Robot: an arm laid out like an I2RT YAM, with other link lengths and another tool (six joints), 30 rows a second.
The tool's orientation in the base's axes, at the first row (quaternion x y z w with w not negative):
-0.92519, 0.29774, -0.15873, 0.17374
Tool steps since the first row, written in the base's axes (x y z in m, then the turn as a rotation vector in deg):
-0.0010, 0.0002, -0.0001, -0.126, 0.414, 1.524
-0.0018, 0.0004, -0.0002, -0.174, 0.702, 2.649
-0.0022, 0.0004, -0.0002, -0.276, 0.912, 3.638
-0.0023, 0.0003, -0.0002, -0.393, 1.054, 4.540
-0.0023, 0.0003, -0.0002, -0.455, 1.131, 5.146
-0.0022, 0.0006, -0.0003, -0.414, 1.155, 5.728
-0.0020, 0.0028, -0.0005, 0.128, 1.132, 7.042
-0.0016, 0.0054, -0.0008, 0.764, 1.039, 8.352
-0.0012, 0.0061, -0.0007, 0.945, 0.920, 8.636
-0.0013, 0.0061, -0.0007, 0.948, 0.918, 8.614
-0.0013, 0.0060, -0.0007, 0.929, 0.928, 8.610
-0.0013, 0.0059, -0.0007, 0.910, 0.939, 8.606
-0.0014, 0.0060, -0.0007, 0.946, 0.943, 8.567
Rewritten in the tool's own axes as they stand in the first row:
-0.0009, 0.0004, -0.0003, -0.058, -0.887, -1.311
-0.0017, 0.0007, -0.0004, -0.056, -1.551, -2.265
-0.0020, 0.0009, -0.0006, -0.074, -2.072, -3.138
-0.0020, 0.0010, -0.0007, -0.079, -2.497, -3.954
-0.0020, 0.0010, -0.0007, -0.058, -2.777, -4.500
-0.0021, 0.0008, -0.0005, 0.070, -3.058, -4.996
-0.0033, -0.0009, 0.0003, 0.753, -3.856, -5.954
-0.0047, -0.0030, 0.0013, 1.549, -4.645, -6.888
-0.0048, -0.0038, 0.0015, 1.815, -4.762, -7.095
-0.0048, -0.0037, 0.0015, 1.815, -4.753, -7.075
-0.0048, -0.0036, 0.0015, 1.793, -4.750, -7.077
-0.0047, -0.0036, 0.0014, 1.771, -4.747, -7.078
-0.0049, -0.0036, 0.0014, 1.789, -4.752, -7.028

